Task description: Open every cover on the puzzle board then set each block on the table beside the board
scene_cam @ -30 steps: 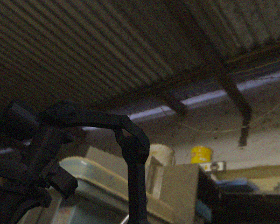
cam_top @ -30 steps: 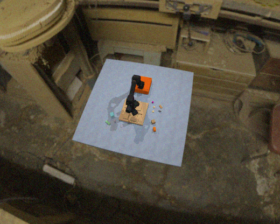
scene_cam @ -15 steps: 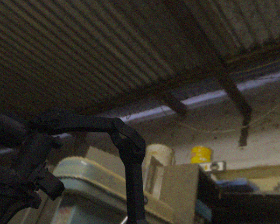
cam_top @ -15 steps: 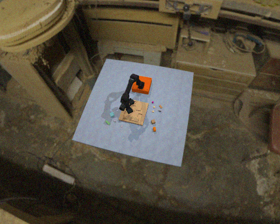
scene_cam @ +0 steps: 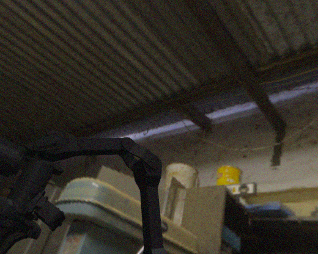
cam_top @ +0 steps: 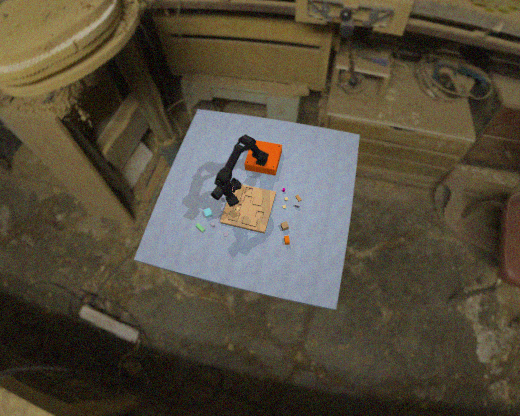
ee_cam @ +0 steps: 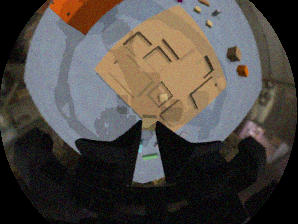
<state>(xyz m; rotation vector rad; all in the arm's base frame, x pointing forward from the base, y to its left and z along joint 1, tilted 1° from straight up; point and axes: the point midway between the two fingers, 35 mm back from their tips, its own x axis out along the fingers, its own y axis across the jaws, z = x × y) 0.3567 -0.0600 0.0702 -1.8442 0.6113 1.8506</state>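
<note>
My gripper tip is now 3 cm past the tan puzzle board, 9 cm to the right of it and 9 cm above it. Round my gripper tip: magenta piece 24 cm behind, 27 cm to the left, 10 cm below; green block 22 cm ahead, 12 cm to the right, 10 cm below; cyan block 11 cm ahead, 12 cm to the right, 10 cm below.
</note>
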